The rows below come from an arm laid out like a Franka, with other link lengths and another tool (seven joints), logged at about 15 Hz.
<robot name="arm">
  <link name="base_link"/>
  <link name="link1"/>
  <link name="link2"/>
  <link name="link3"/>
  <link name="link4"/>
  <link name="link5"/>
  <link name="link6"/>
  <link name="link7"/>
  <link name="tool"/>
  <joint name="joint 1" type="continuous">
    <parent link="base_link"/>
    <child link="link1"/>
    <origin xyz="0 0 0.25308" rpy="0 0 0"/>
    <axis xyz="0 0 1"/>
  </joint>
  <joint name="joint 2" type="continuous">
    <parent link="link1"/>
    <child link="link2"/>
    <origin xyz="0 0 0" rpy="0 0 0"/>
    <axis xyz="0 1 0"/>
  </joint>
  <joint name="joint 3" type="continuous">
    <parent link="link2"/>
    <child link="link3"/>
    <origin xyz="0 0 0.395" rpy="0 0 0"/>
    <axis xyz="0 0 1"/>
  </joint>
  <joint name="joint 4" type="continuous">
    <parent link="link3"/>
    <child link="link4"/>
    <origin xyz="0.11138 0 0" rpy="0 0 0"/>
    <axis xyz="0 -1 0"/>
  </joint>
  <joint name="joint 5" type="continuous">
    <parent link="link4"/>
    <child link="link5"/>
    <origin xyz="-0.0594 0 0.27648" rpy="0 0 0"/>
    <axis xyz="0 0 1"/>
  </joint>
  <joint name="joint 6" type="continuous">
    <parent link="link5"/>
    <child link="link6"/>
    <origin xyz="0 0 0" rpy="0 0 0"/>
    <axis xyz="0 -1 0"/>
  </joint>
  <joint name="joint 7" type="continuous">
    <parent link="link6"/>
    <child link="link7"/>
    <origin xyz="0.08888 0 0" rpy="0 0 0"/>
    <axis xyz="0 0 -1"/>
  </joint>
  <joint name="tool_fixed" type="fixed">
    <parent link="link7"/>
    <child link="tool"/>
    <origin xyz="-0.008 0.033 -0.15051" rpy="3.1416 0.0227 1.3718"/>
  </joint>
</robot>
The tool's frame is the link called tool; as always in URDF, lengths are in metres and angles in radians. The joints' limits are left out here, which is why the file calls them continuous.
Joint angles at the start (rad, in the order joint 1, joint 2, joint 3, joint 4, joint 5, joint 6, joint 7):
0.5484, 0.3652, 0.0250, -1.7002, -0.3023, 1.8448, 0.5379
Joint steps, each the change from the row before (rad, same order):
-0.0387, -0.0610, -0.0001, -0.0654, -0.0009, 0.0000, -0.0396
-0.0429, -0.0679, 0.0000, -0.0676, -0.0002, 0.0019, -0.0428
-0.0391, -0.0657, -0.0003, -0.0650, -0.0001, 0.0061, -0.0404
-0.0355, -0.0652, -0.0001, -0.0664, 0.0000, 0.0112, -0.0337
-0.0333, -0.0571, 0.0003, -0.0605, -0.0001, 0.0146, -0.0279
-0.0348, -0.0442, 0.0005, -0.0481, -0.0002, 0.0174, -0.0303
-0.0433, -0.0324, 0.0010, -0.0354, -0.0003, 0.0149, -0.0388
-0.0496, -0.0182, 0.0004, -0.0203, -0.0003, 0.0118, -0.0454
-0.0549, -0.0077, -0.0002, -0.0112, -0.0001, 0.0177, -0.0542
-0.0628, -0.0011, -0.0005, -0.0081, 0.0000, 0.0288, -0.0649
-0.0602, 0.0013, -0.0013, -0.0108, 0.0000, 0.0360, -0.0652
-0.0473, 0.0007, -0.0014, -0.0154, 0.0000, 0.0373, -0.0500
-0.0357, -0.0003, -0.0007, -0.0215, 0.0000, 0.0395, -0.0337
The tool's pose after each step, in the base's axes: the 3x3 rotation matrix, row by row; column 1 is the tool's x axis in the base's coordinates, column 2 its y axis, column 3 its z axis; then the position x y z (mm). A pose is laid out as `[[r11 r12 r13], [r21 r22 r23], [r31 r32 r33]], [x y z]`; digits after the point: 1 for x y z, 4 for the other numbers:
[[0.0410 0.9986 -0.0323], [0.9295 -0.0499 -0.3654], [-0.3665 -0.0150 -0.9303]], [480.5 278.3 344.1]
[[0.0381 0.9983 -0.0442], [0.9299 -0.0516 -0.3641], [-0.3658 -0.0272 -0.9303]], [469.8 246.2 359.0]
[[0.0349 0.9981 -0.0511], [0.9314 -0.0510 -0.3604], [-0.3623 -0.0350 -0.9314]], [457.2 217.6 372.2]
[[0.0347 0.9979 -0.0539], [0.9334 -0.0516 -0.3550], [-0.3570 -0.0380 -0.9333]], [442.3 192.2 383.3]
[[0.0373 0.9978 -0.0547], [0.9355 -0.0541 -0.3491], [-0.3513 -0.0381 -0.9355]], [428.2 170.2 391.3]
[[0.0388 0.9978 -0.0535], [0.9380 -0.0548 -0.3421], [-0.3443 -0.0369 -0.9381]], [418.0 150.6 396.5]
[[0.0395 0.9976 -0.0560], [0.9403 -0.0561 -0.3358], [-0.3381 -0.0394 -0.9403]], [411.9 129.6 400.1]
[[0.0404 0.9972 -0.0622], [0.9422 -0.0588 -0.3298], [-0.3326 -0.0453 -0.9420]], [410.5 107.7 402.1]
[[0.0380 0.9971 -0.0657], [0.9451 -0.0572 -0.3217], [-0.3245 -0.0498 -0.9446]], [412.9 84.8 403.0]
[[0.0324 0.9975 -0.0634], [0.9491 -0.0506 -0.3108], [-0.3133 -0.0501 -0.9483]], [417.5 59.3 402.9]
[[0.0235 0.9981 -0.0574], [0.9530 -0.0397 -0.3002], [-0.3019 -0.0477 -0.9521]], [421.3 34.5 401.3]
[[0.0166 0.9986 -0.0496], [0.9561 -0.0304 -0.2916], [-0.2927 -0.0426 -0.9553]], [422.8 14.9 398.5]
[[0.0129 0.9991 -0.0408], [0.9585 -0.0240 -0.2842], [-0.2849 -0.0354 -0.9579]], [422.4 0.8 394.1]

